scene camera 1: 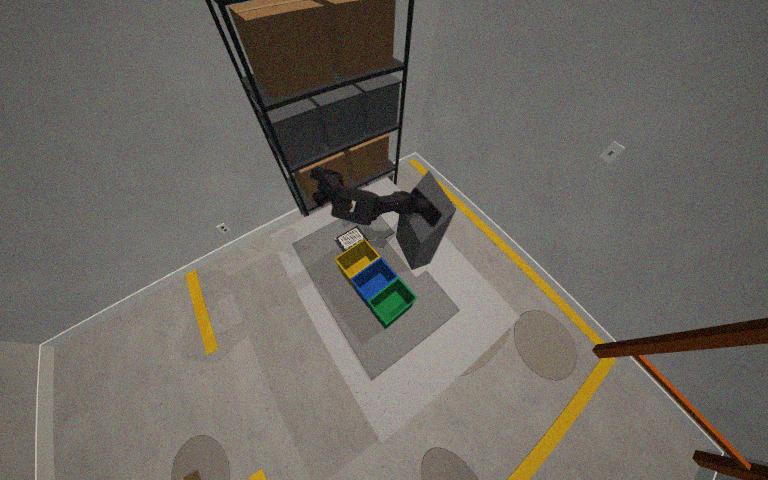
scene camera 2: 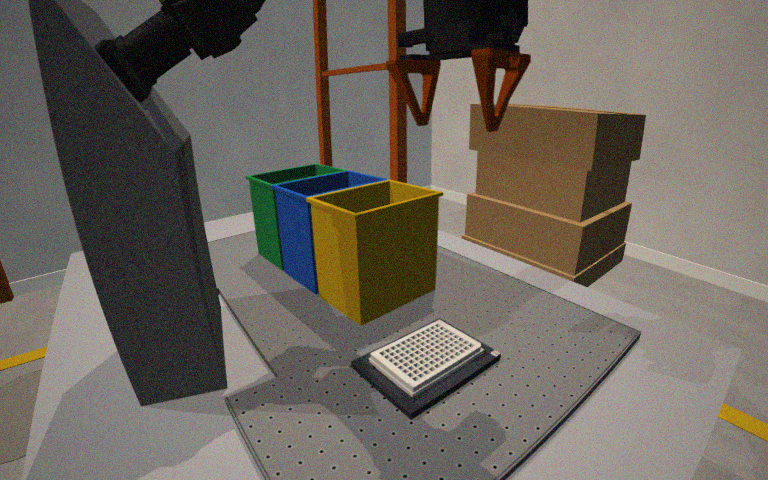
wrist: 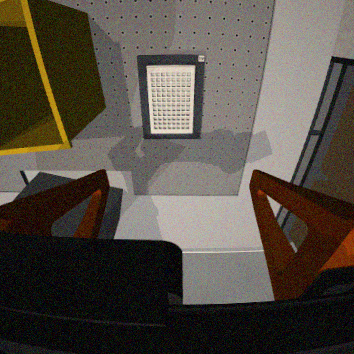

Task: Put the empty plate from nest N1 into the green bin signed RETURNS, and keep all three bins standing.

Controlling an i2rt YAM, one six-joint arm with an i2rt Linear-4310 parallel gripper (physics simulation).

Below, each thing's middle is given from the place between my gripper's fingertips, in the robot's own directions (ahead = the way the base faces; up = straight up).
I see the white plate (scene camera 2: 416,362) 2 cm behind my hand, 1 cm to the left of it and 28 cm below it. From my hand the other things lie so: yellow bin (scene camera 2: 375,245): 7 cm ahead, 20 cm to the left, 21 cm below; blue bin (scene camera 2: 294,214): 8 cm ahead, 33 cm to the left, 21 cm below; green bin (scene camera 2: 264,205): 9 cm ahead, 46 cm to the left, 21 cm below.
